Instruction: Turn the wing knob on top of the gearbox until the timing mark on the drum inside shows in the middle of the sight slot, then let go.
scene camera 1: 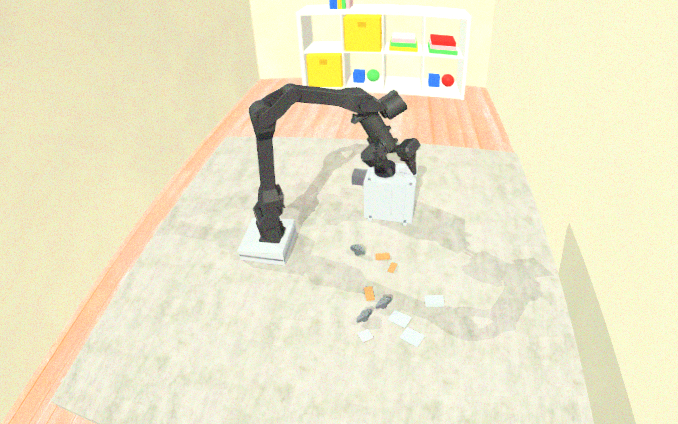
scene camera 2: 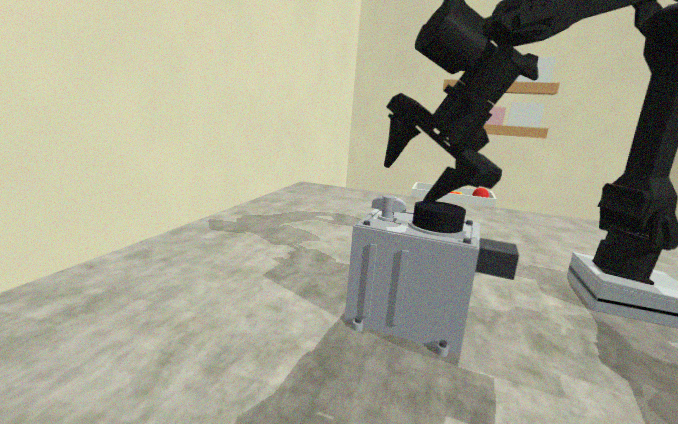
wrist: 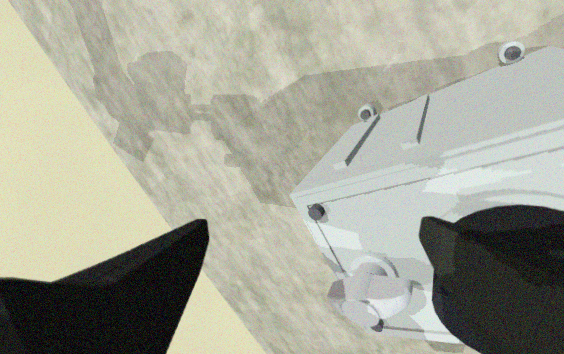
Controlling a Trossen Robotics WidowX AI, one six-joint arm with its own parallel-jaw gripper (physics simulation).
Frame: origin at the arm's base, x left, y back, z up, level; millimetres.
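Seen in the pictures: gripper, fingertip midpoint: (scene camera 1: 403, 174) (scene camera 2: 403, 185) (wrist: 313, 228); arm's base at its link origin: (scene camera 1: 272, 234) (scene camera 2: 620, 272).
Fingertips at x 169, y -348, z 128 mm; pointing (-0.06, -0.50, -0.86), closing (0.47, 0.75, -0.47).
Observation:
Pixels of each thing's top centre, then the offset from my fingertips to it. "spot": a spot on its surface instead. Level surfaces: height alone.
- pale grey gearbox at its top centre: (wrist: 535, 333) (scene camera 2: 441, 201) (scene camera 1: 384, 162) dx +60, dy +59, dz -4 mm
- light grey wing knob at its top centre: (wrist: 357, 319) (scene camera 2: 390, 193) (scene camera 1: 407, 165) dx +58, dy -8, dz -4 mm
- round black cap at a spot on its surface: (scene camera 2: 439, 217) spot: dx +92, dy +62, dz -17 mm
- dark block at a spot on its surface: (scene camera 2: 498, 259) spot: dx +84, dy +136, dz -60 mm
- mat at its surface level: dz -175 mm
The pale grey gearbox (scene camera 1: 390, 200) (scene camera 2: 410, 295) (wrist: 385, 215) stands upright on the mat. The light grey wing knob (scene camera 2: 388, 207) (wrist: 372, 290) sits near one top corner, beside a round black cap (scene camera 1: 384, 170) (scene camera 2: 439, 217). My gripper (scene camera 2: 407, 183) (wrist: 313, 228) is open and empty, tilted above the gearbox. In scene camera 2, one fingertip shows at the cap's upper edge and the other is higher, above and left of the knob. In the wrist view the knob lies lower, between the two fingers. The sight slot and the timing mark cannot be made out.
A dark block (scene camera 1: 359, 176) (scene camera 2: 498, 259) sticks out from the gearbox's side. Orange pieces (scene camera 1: 369, 293), white tiles (scene camera 1: 412, 337) and dark grey lumps (scene camera 1: 364, 315) lie on the mat (scene camera 1: 225, 350). A white tray with a red ball (scene camera 2: 481, 192) stands behind. A white shelf unit (scene camera 1: 301, 50) stands farther back.

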